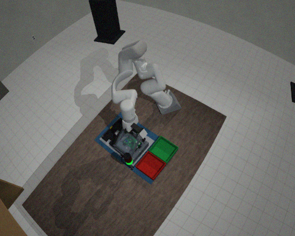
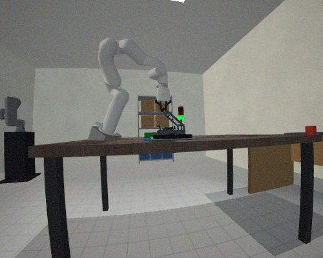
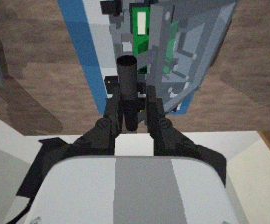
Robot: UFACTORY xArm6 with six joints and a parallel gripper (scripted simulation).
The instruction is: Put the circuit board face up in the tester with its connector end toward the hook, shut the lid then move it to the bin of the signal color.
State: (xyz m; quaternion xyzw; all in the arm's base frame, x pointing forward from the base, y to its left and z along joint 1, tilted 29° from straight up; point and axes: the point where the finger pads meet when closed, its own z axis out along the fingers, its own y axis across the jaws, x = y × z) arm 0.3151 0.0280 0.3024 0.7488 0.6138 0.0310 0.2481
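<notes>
My gripper is now 150 mm above the green circuit board, 30 mm short of it and 10 mm to the left of it. The rest, counted from my hand: tester lid 70 mm below, 60 mm ahead, 10 mm to the right; then tester plate 150 mm below, 40 mm ahead; then black latch block 140 mm below, 60 mm to the left, 20 mm behind.
</notes>
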